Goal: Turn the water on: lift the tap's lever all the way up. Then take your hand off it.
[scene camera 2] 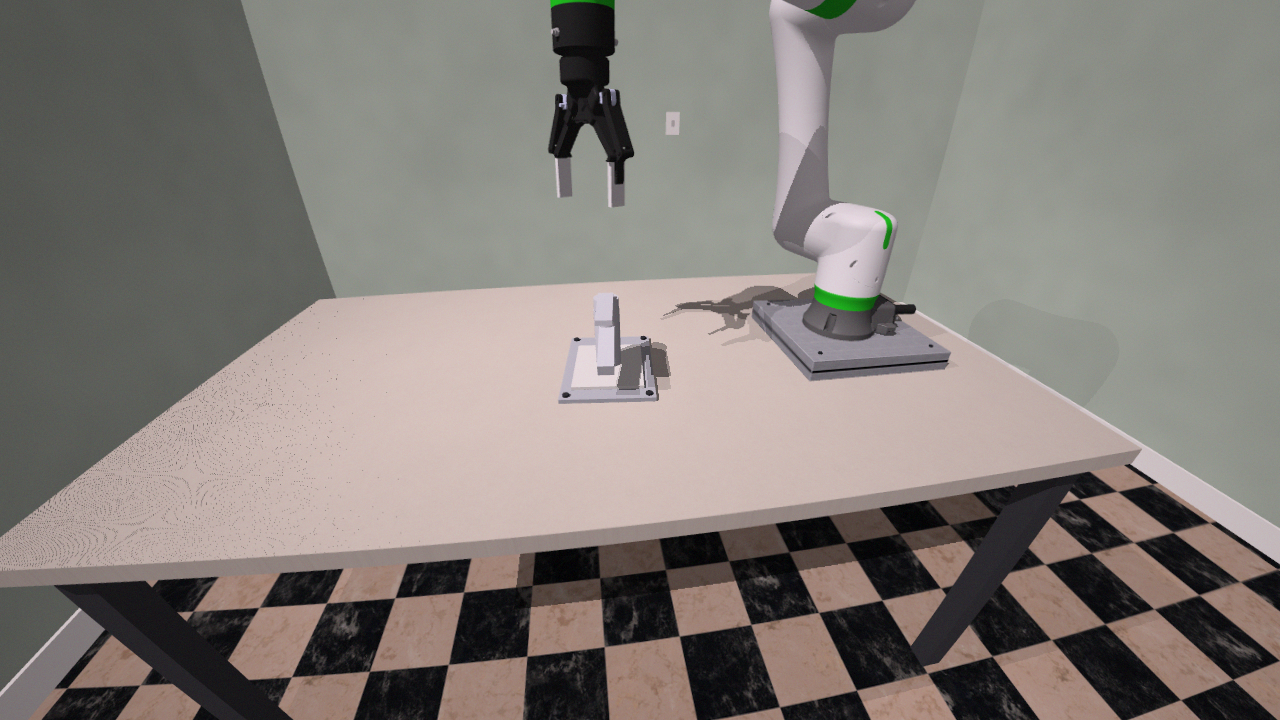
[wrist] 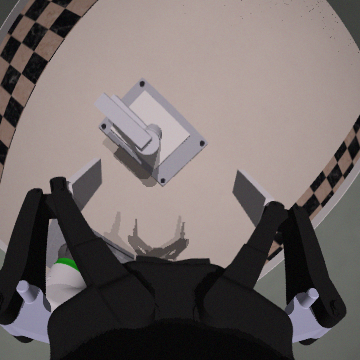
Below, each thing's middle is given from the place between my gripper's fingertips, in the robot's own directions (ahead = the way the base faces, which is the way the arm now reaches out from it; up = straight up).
Right now the square base plate (scene camera 2: 566,396) is 2 cm behind my hand, 3 cm to the left of it and 30 cm below it.
